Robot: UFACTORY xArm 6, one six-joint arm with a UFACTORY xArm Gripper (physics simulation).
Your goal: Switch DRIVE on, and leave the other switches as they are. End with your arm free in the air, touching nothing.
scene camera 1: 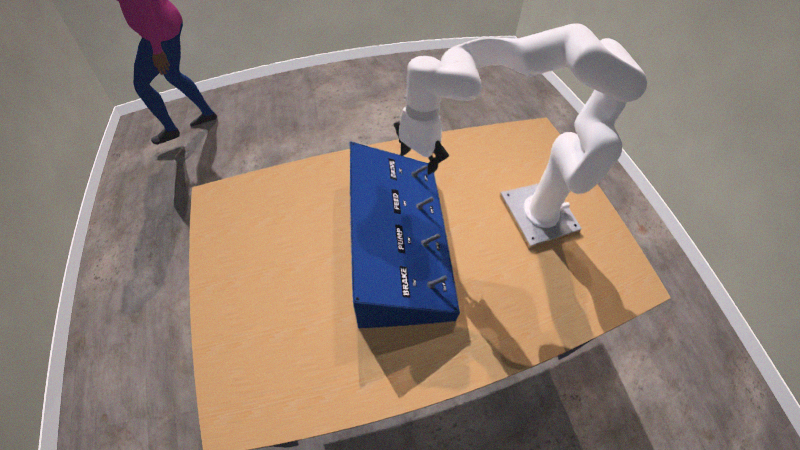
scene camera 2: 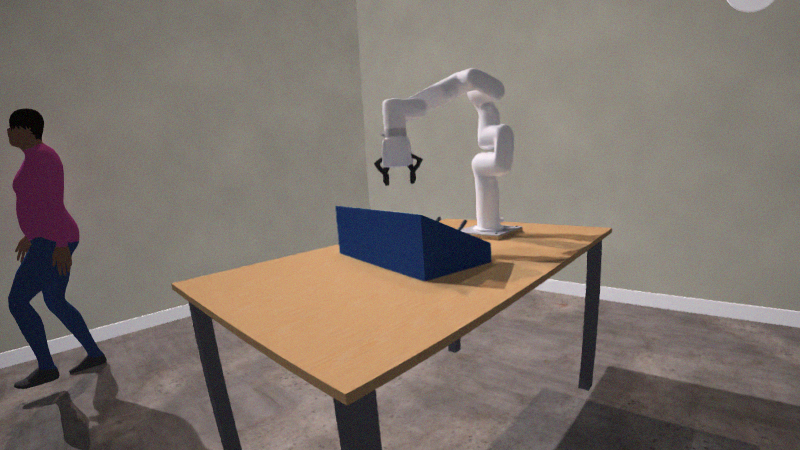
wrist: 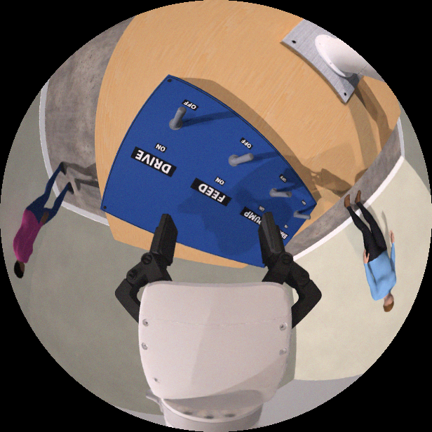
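Seen in the pictures: gripper, fingertip midpoint: (scene camera 1: 418,162) (scene camera 2: 399,184); arm's base, origin of the base link: (scene camera 1: 541,211) (scene camera 2: 488,229).
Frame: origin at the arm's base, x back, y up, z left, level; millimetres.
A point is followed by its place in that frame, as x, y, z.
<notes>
The blue sloped panel (scene camera 1: 372,223) {-549, 130, 11} (scene camera 2: 380,240) {-605, 64, 17} (wrist: 122,187) stands on the table. Its DRIVE lever (scene camera 1: 419,172) {-372, 87, -166} (wrist: 178,118) is grey and leans toward OFF, at the panel's far end in scene camera 1. The FEED lever (scene camera 1: 425,203) {-390, 91, -48} (wrist: 242,159), PUMP lever (scene camera 1: 430,241) {-411, 87, 70} (wrist: 280,192) and BRAKE lever (scene camera 1: 437,282) {-430, 91, 187} (wrist: 302,215) also lean to their OFF sides. My gripper (scene camera 1: 417,160) {-407, 215, -90} (scene camera 2: 399,183) {-407, 215, -90} (wrist: 216,221) is open and empty, pointing down in the air above the panel's DRIVE end, clear of the levers. The panel's switch face is hidden in scene camera 2.
The arm's base plate (scene camera 1: 531,237) {-80, 0, 81} (scene camera 2: 503,233) {-54, -1, 103} (wrist: 300,42) is fixed to the table (scene camera 1: 262,279) {-877, -21, 23} (scene camera 2: 313,319) {-968, -21, 209} (wrist: 235,45), on the levers' side of the panel. A person in pink (scene camera 1: 153,22) (scene camera 2: 44,195) (wrist: 28,237) and one in blue (wrist: 381,272) are beyond the table.
</notes>
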